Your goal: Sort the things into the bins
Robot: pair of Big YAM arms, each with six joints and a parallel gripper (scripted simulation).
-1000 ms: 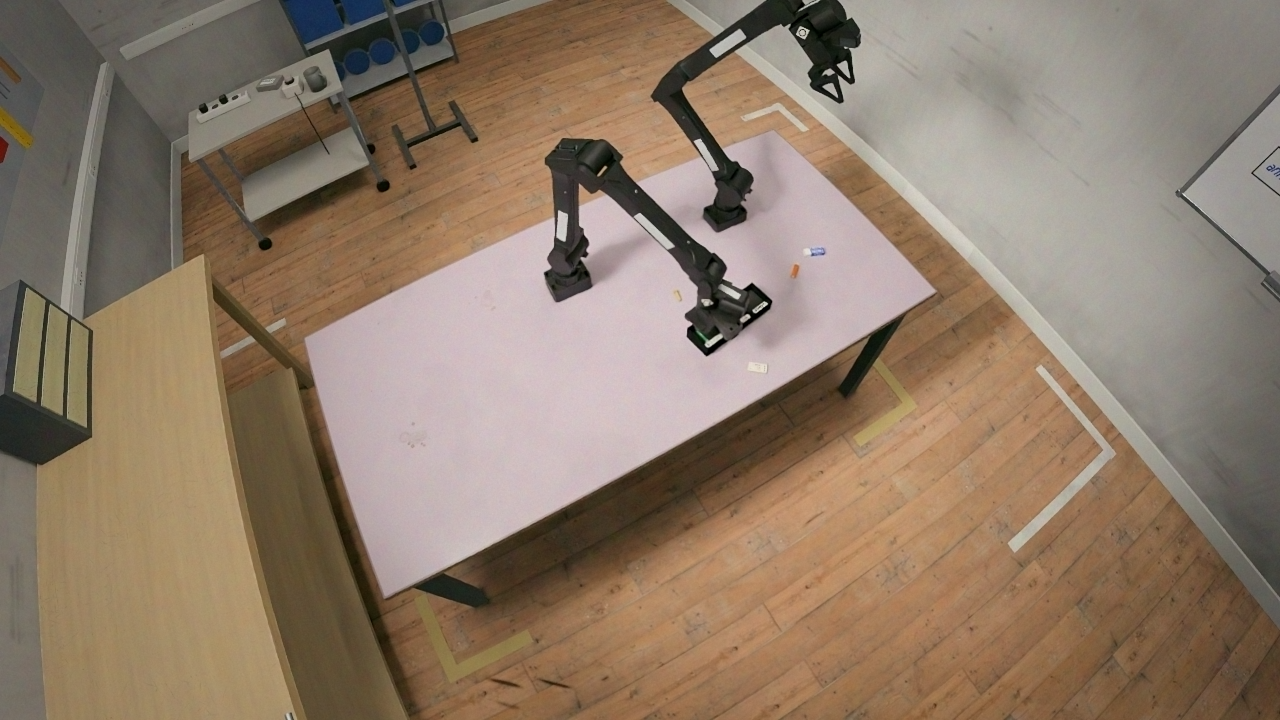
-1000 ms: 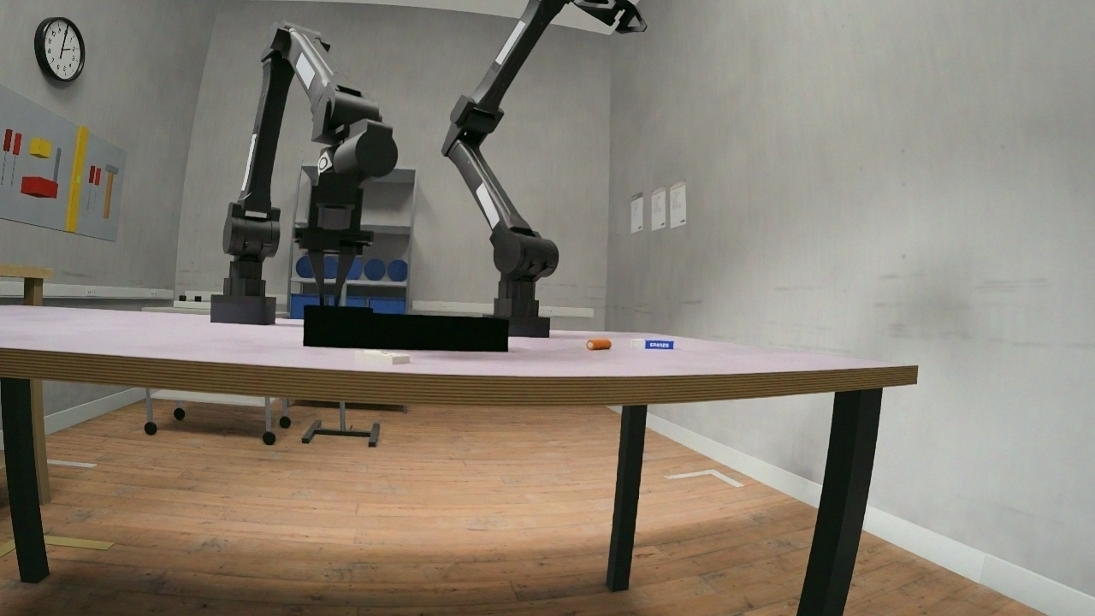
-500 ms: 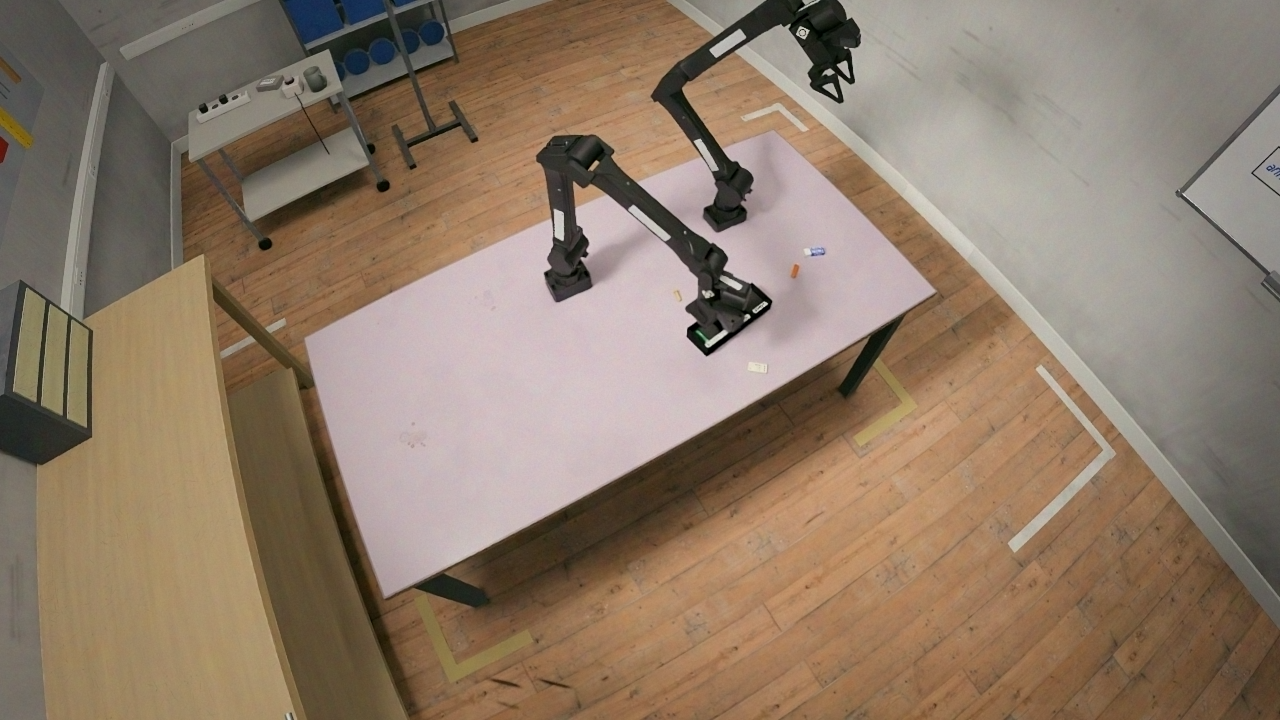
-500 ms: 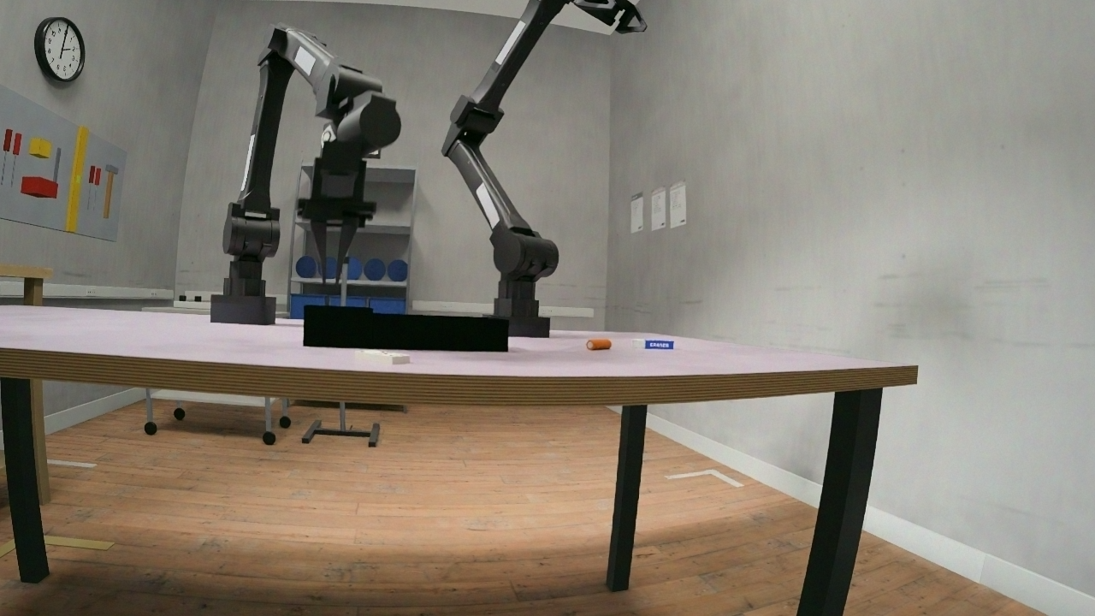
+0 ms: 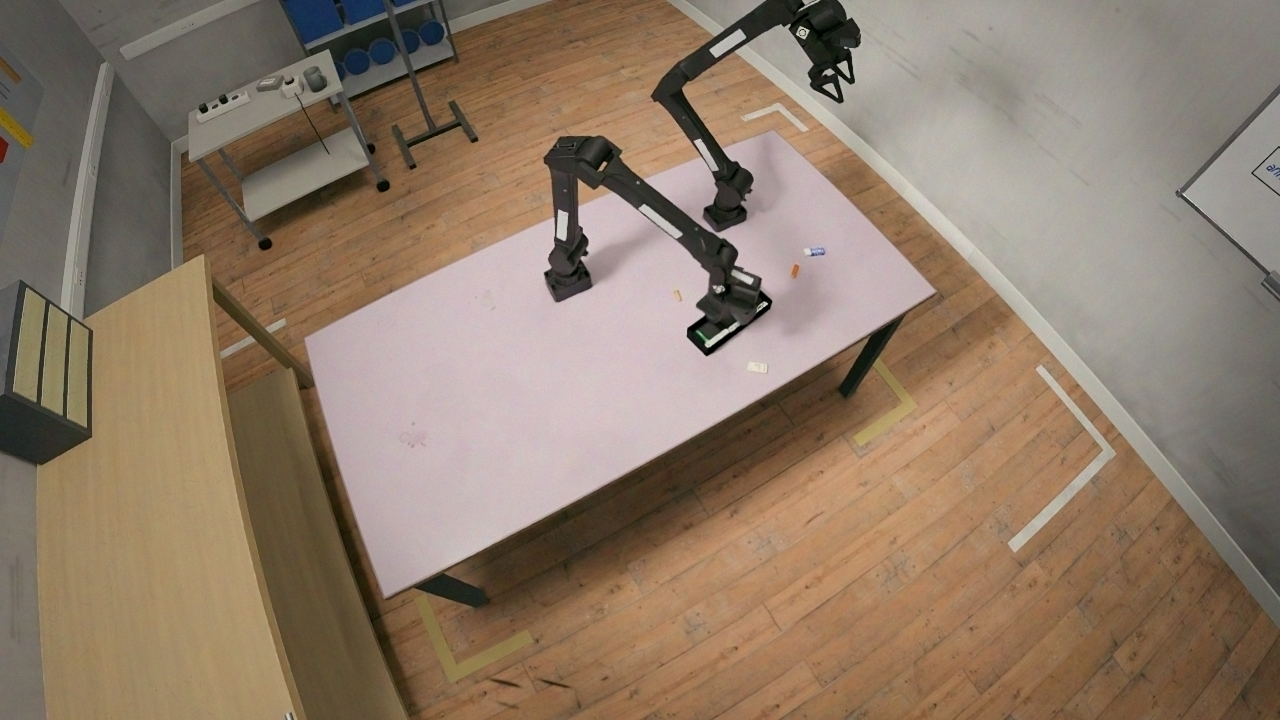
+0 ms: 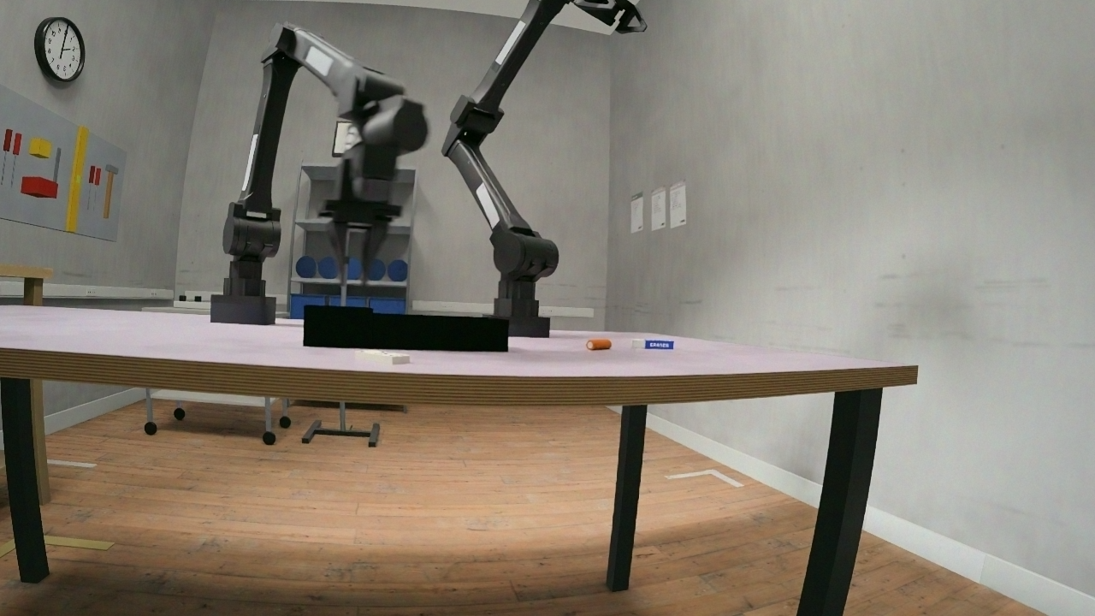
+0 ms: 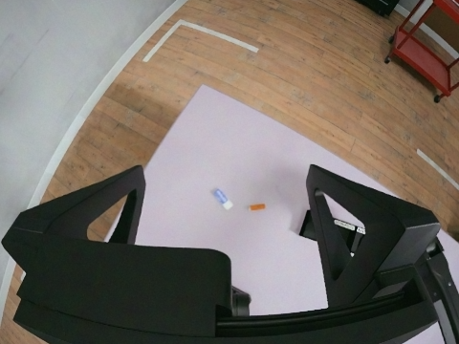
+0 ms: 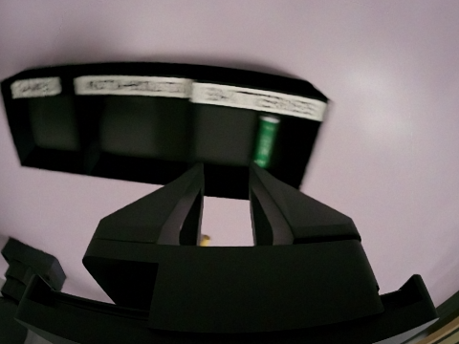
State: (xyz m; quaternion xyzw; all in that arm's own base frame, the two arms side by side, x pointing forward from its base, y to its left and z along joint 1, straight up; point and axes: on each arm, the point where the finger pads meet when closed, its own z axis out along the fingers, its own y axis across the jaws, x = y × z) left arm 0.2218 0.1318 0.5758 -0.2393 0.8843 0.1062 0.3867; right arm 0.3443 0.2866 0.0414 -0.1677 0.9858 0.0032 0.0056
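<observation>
The orange battery is 6 cm behind my right hand, 34 cm to the left of it and 7 cm below it. From my right hand the other things lie so: eraser: 10 cm behind, 43 cm to the left, 7 cm below; white die: 15 cm ahead, 5 cm to the left, 7 cm below; brass bolt: 16 cm behind, 2 cm to the right, 7 cm below.
</observation>
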